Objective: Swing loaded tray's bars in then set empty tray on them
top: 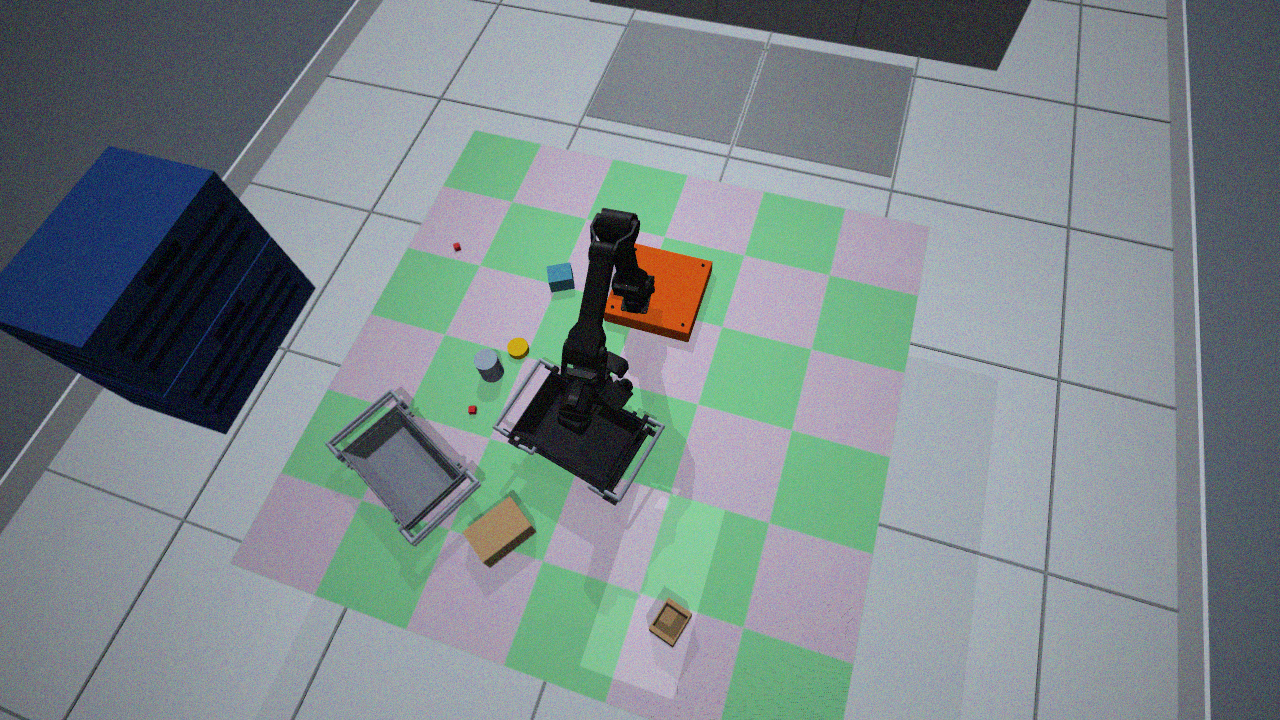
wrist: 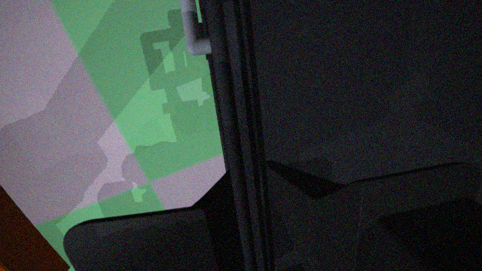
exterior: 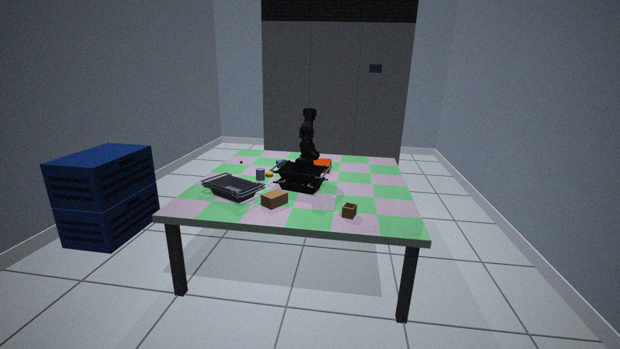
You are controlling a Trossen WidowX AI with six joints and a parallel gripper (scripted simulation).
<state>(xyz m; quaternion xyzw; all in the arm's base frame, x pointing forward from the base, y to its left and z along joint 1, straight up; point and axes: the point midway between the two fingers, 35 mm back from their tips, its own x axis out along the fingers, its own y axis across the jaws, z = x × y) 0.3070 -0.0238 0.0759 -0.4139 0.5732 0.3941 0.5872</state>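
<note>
The black tray is 60 mm ahead of my gripper tip, 20 mm to the right of it and 30 mm above it. From my gripper tip the other things lie so: grey cylinder: 80 mm behind, 290 mm to the right, 50 mm below; then red block: 20 mm ahead, 300 mm to the right, 80 mm below; then yellow disc: 150 mm behind, 240 mm to the right, 80 mm below.
</note>
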